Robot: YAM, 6 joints.
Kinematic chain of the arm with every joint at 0, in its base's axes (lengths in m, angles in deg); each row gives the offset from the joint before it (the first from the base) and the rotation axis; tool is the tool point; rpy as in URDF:
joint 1: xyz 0 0 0.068 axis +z
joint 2: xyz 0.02 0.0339 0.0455 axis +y
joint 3: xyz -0.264 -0.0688 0 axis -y
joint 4: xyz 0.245 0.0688 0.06 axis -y
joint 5: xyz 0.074 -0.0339 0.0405 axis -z
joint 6: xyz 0.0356 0 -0.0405 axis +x
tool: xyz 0 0 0 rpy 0 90 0
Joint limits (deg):
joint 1: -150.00..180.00
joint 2: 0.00..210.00
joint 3: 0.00..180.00
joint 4: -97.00..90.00
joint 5: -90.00..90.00
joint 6: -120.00..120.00
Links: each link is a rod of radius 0.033 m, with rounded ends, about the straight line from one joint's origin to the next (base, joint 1, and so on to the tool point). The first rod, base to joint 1, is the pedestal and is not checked.
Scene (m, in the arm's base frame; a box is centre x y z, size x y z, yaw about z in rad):
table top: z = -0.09
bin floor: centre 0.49 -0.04 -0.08 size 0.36 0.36 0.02 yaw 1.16
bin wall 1: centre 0.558 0.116 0 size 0.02 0.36 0.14 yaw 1.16
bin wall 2: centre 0.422 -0.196 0 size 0.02 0.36 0.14 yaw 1.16
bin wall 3: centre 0.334 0.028 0 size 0.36 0.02 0.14 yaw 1.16
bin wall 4: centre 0.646 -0.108 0 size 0.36 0.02 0.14 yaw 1.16
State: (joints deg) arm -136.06 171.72 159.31 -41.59 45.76 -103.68
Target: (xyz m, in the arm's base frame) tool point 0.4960 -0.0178 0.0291
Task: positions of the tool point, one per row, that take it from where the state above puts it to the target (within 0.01 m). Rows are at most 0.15 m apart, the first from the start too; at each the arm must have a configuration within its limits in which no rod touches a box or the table.
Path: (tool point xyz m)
1: -0.3350 -0.4808 0.0898
2: -0.2095 -0.5399 0.1021
3: -0.0751 -0.5665 0.1144
4: 0.0598 -0.5597 0.1267
5: 0.1871 -0.5210 0.1390
6: 0.2992 -0.4538 0.1512
7: 0.3899 -0.3631 0.1634
8: 0.4545 -0.2553 0.1754
9: 0.4902 -0.1376 0.1872
10: 0.4960 -0.0178 0.1989
11: 0.5036 -0.0177 0.1140
12: 0.4960 -0.0178 0.0291

